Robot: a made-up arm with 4 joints.
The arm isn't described. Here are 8 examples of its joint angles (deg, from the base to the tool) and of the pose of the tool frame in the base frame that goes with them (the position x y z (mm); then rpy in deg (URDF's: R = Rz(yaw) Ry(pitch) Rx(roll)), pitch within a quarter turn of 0, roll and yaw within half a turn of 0).
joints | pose
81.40 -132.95 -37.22 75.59 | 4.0 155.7 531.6 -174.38 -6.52 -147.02
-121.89 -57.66 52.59 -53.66 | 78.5 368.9 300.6 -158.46 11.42 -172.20
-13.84 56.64 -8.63 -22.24 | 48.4 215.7 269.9 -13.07 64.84 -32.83
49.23 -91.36 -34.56 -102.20 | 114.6 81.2 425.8 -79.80 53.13 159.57
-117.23 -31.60 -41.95 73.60 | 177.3 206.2 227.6 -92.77 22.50 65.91
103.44 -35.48 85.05 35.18 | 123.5 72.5 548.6 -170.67 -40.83 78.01
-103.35 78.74 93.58 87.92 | 100.8 302.6 389.4 172.36 -38.08 -89.91
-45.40 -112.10 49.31 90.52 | 57.0 110.4 128.3 16.87 2.02 -126.95
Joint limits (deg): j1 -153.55..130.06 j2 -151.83..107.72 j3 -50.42..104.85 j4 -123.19..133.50
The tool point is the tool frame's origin. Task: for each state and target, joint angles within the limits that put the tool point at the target. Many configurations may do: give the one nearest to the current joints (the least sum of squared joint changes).
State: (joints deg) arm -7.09 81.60 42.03 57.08
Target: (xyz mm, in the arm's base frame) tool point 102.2 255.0 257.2
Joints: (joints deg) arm -31.89 51.82 42.69 56.59
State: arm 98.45 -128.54 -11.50 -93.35
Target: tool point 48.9 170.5 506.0
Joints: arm 105.17 -151.83 -21.14 -84.11
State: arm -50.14 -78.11 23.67 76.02
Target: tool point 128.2 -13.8 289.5
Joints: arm -3.78 -85.04 1.76 82.62
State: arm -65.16 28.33 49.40 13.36
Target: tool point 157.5 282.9 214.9
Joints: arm -69.55 14.86 61.38 0.66
